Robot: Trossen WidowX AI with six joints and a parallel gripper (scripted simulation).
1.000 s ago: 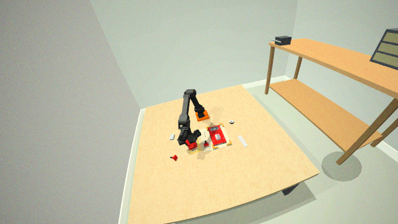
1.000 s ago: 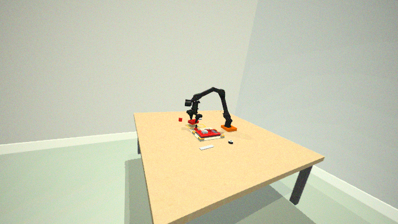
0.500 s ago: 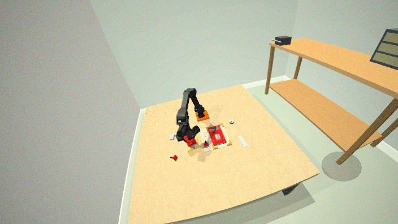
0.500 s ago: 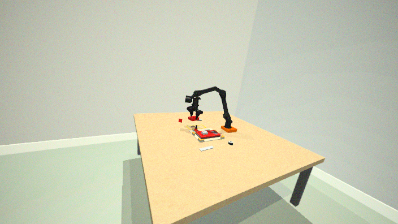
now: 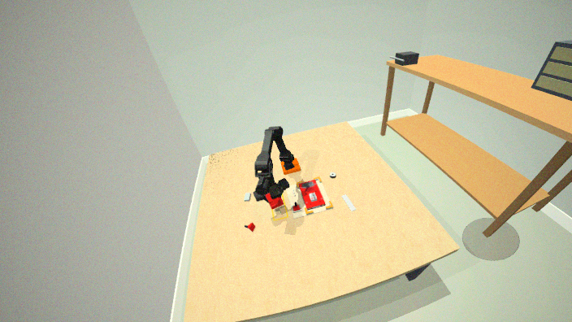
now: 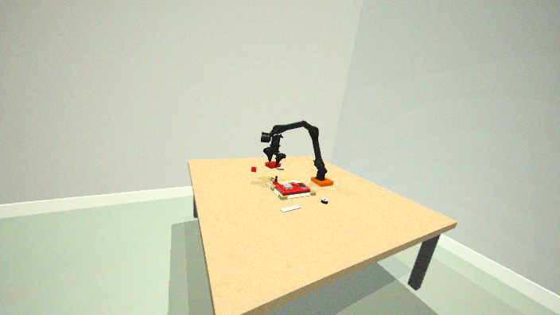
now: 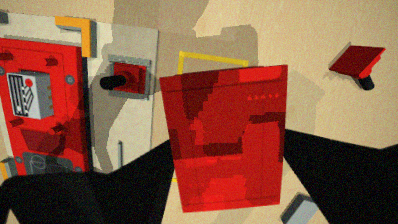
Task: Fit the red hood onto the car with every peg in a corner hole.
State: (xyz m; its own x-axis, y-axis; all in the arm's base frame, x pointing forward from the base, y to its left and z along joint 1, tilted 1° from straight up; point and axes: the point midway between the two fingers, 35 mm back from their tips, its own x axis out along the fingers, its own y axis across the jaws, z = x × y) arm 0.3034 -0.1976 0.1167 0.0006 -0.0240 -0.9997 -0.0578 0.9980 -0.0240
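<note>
Now: the grey engine block 30 mm ahead of my gripper tip, 220 mm to the left of it and 80 mm below it. From my gripper tip the other things lie so: jig 210 mm to the left, 90 mm below; then red hood right at my gripper tip; then grey tab 190 mm behind, 140 mm to the right, 100 mm below.
</note>
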